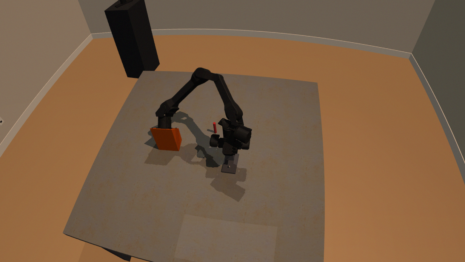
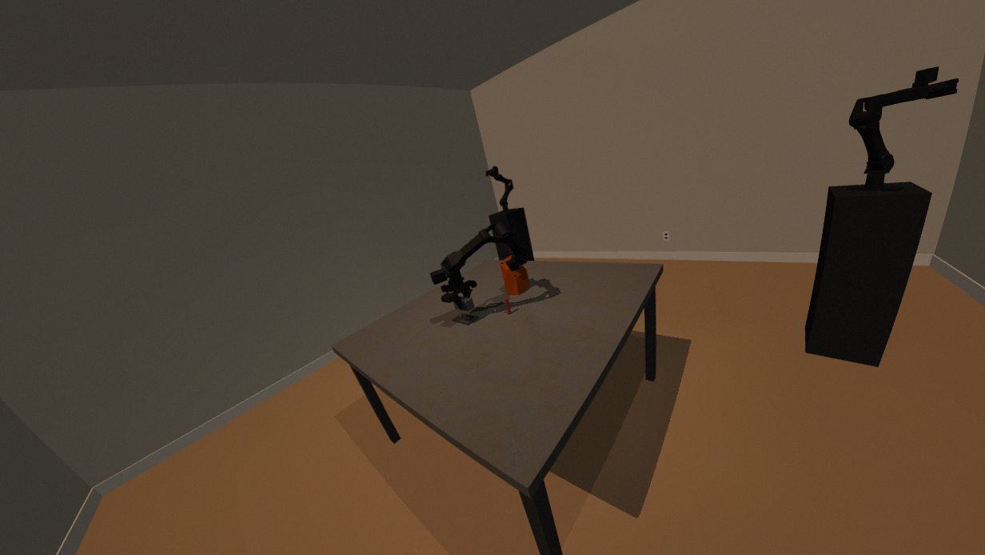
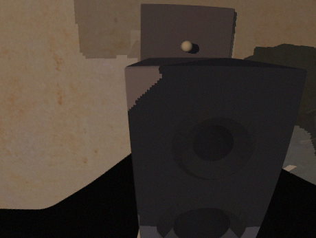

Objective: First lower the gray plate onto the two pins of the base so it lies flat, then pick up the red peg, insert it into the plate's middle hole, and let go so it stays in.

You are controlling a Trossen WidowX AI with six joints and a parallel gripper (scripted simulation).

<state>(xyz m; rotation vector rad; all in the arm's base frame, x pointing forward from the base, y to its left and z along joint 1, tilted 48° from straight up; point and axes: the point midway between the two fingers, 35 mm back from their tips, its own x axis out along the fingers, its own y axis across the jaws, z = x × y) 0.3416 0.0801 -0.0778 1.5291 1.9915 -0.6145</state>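
Right now the base is 6 cm below my gripper tip and 2 cm to the right of it. Also, from my gripper tip: red peg: 15 cm to the left, 14 cm behind, 3 cm below; gray plate: 3 cm above.
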